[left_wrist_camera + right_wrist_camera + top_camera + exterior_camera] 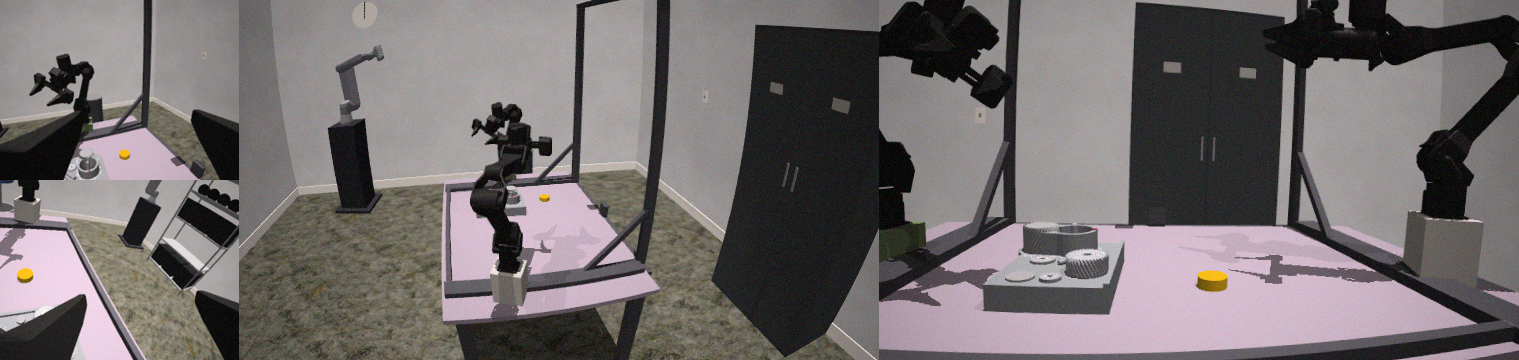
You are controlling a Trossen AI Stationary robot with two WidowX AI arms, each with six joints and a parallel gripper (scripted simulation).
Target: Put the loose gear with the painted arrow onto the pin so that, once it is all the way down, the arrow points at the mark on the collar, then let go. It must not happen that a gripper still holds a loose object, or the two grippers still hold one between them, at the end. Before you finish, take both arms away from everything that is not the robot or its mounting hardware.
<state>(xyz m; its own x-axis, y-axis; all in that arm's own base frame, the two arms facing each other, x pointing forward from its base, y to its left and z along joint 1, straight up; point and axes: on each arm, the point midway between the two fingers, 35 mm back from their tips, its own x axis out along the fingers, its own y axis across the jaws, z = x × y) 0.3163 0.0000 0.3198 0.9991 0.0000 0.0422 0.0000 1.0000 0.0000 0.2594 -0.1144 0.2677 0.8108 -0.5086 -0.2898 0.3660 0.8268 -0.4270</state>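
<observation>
Right now my right hand is 30 mm past the gear, 170 mm to the right of it and 280 mm above it. Round my right hand: pin 80 mm behind, 140 mm to the left, 290 mm below.
</observation>
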